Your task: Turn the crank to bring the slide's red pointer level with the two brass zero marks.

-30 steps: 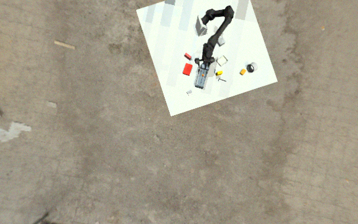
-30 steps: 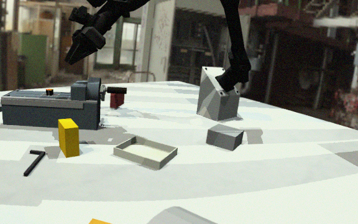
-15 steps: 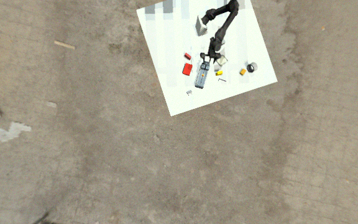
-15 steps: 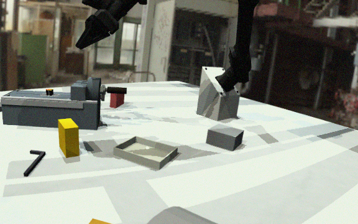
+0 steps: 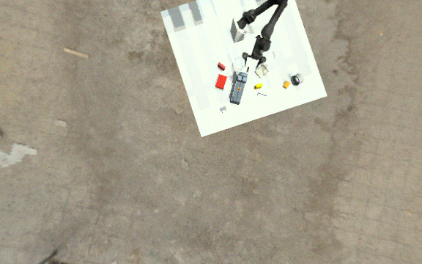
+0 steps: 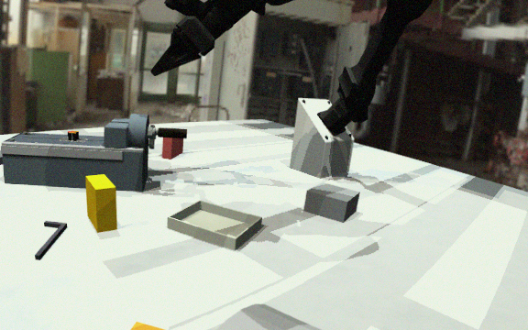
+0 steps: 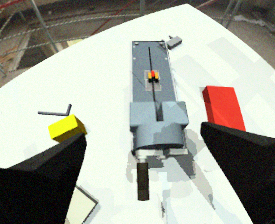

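Right now the dark crank handle is 3 cm behind my gripper tip, 3 cm to the left of it and 10 cm below it. The rest, counted from my gripper tip: red pointer: 9 cm ahead, 12 cm to the right, 12 cm below; then shallow grey tray: 2 cm ahead, 18 cm to the left, 20 cm below; then yellow block: 14 cm ahead, 8 cm to the left, 17 cm below.
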